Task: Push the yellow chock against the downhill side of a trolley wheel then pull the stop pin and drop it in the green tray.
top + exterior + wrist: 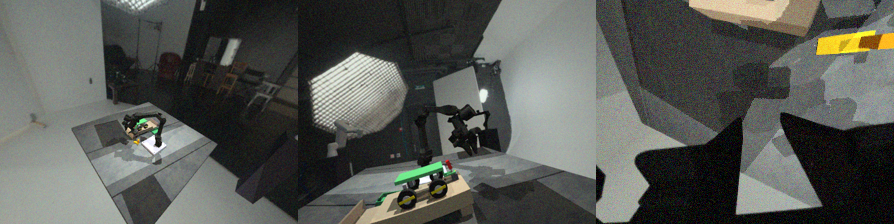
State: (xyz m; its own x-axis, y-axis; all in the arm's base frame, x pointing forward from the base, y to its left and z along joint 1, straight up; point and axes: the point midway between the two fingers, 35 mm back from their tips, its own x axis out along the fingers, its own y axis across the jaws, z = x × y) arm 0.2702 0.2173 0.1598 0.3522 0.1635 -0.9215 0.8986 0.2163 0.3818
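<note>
Now: gripper tip 80 mm past the yellow chock, 70 mm to the left of it and 130 mm above it. The rest, counted from my gripper tip: red-headed stop pin (30 mm ahead, 120 mm to the right, 20 mm below); tan ramp (40 mm ahead, 240 mm to the right, 110 mm below); trolley (40 mm ahead, 240 mm to the right, 40 mm below).
</note>
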